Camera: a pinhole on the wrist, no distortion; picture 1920 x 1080 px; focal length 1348.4 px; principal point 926.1 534.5 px. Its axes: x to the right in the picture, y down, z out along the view. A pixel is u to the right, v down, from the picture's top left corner.
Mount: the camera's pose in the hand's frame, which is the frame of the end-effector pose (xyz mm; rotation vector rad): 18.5 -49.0 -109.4 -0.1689 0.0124 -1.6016
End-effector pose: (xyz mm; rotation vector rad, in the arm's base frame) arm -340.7 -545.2 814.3 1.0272 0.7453 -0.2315
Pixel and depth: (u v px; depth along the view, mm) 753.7 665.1 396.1
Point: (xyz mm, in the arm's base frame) -121.7 -737.8 854.1
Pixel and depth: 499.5 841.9 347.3
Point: -94.9 -655.3 848.7
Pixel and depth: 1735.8 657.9 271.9
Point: -304.9 -775.7 691.7
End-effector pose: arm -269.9 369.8 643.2 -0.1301 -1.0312 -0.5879
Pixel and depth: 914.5 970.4 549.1
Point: -489.4 421.1 1075.1
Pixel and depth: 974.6 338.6 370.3
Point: -482.6 444.1 783.2
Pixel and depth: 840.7 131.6 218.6
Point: -370.2 410.1 682.8
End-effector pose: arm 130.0 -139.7 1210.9 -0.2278 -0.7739 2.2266
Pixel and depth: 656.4 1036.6 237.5
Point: -17.7 -103.9 1298.8
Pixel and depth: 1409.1 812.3 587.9
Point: -70.1 -107.4 1732.1
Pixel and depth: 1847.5 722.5 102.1
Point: 167.2 -50.0 1276.4
